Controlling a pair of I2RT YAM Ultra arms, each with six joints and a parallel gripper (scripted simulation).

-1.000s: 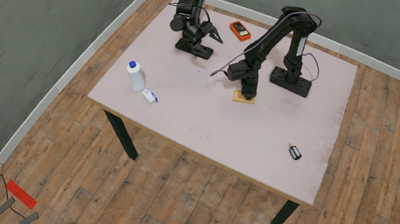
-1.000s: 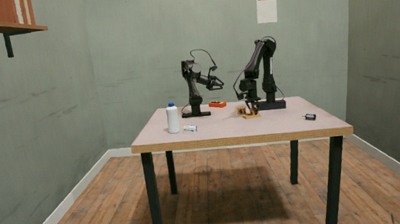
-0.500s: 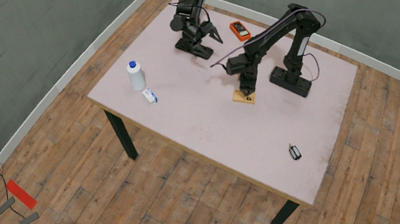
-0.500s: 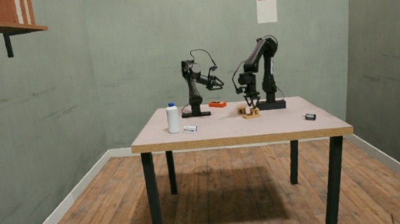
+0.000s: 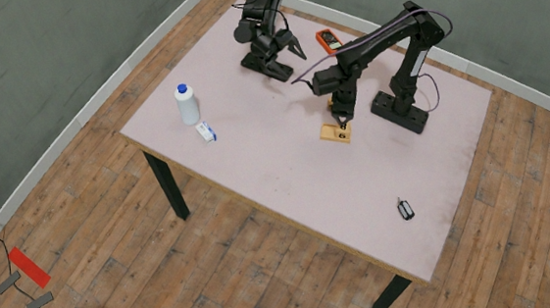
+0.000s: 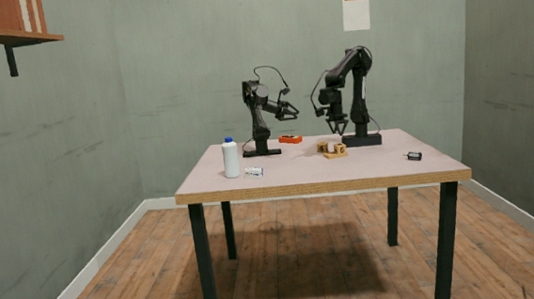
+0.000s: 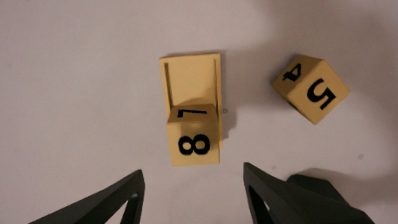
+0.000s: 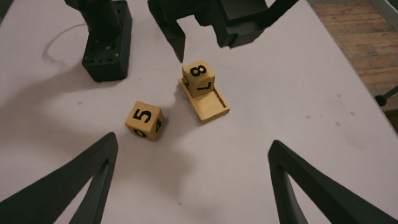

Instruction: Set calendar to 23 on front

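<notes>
My left hand is 10 mm to the left of the wooden tray and 100 mm above it. From my left hand the other things lie so: number cube: 10 mm to the left, 80 mm below; then white bottle: 160 mm ahead, 500 mm to the right, 30 mm below; then black object: 170 mm ahead, 290 mm to the left, 90 mm below.
</notes>
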